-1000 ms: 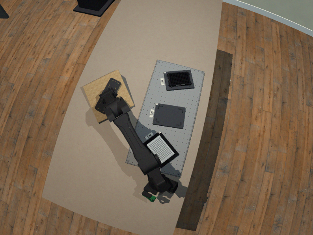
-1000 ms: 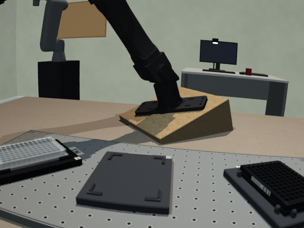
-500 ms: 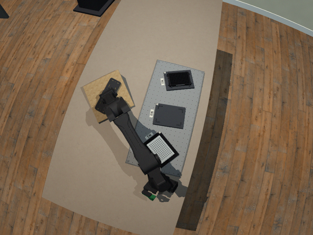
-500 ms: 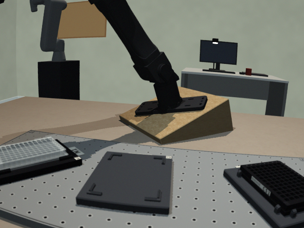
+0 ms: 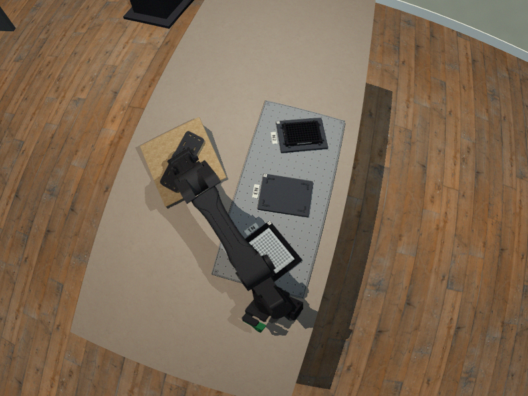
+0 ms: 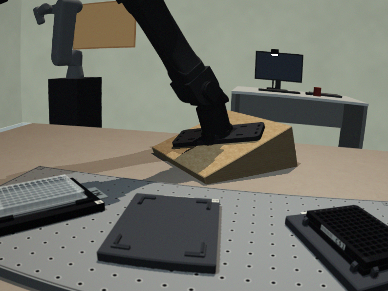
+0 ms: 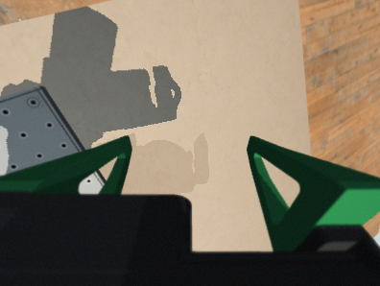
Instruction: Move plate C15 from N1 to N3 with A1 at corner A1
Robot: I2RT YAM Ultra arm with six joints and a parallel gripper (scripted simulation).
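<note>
Right now the clear 96-well plate C15 is 200 mm to the left of my hand, 90 mm below it and 80 mm behind it. Also, from my hand: grey landing nest N3 (390 mm to the left, 110 mm behind, 100 mm below); then black nest N1 (200 mm to the left, 100 mm below, 80 mm behind); then black plate C51 (620 mm to the left, 150 mm behind, 80 mm below).
</note>
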